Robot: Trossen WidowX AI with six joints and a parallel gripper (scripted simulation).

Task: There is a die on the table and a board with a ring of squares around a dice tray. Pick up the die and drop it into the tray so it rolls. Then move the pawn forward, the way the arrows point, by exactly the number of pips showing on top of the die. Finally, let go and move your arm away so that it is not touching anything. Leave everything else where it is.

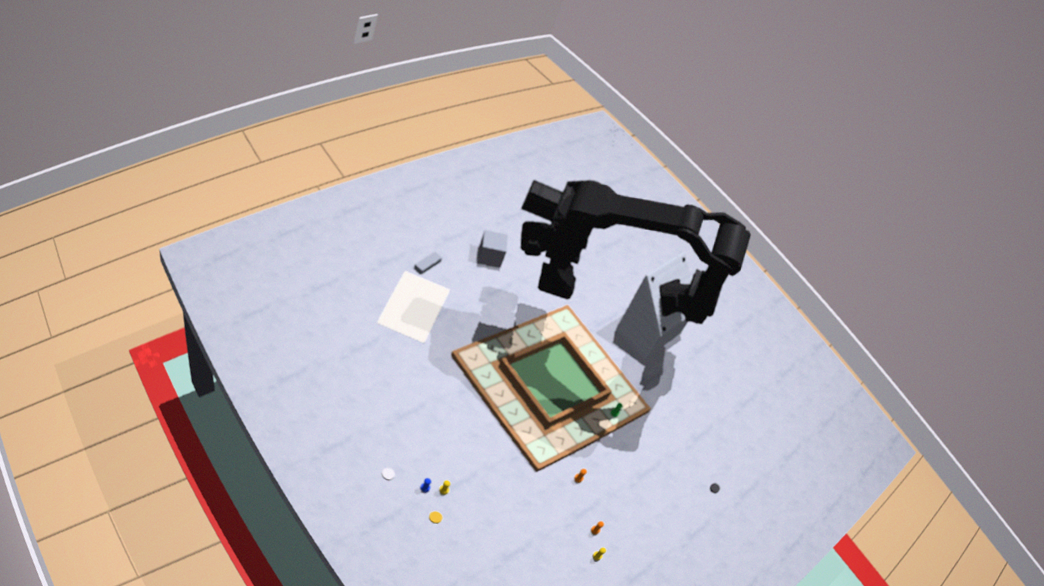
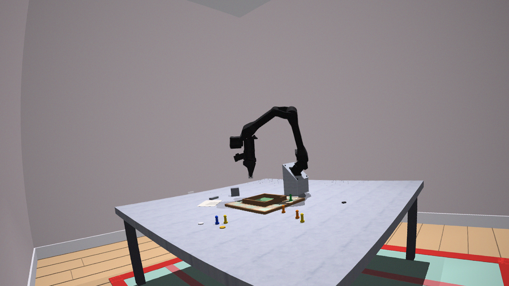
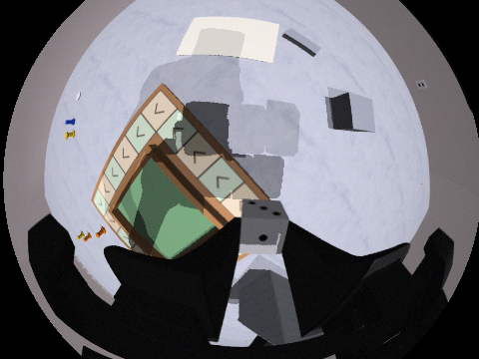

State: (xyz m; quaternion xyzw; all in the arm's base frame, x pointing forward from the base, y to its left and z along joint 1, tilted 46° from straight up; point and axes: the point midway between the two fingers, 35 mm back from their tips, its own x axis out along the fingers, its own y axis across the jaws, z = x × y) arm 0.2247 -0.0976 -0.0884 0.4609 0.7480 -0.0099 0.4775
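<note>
My gripper tip is now 20 mm past the green pawn, 260 mm to the right of it and 100 mm above it. Round my gripper tip: green dice tray (50 mm ahead, 140 mm to the left, 120 mm below); white sheet (200 mm ahead, 130 mm to the right, 130 mm below); grey die (right at my gripper tip).
</note>
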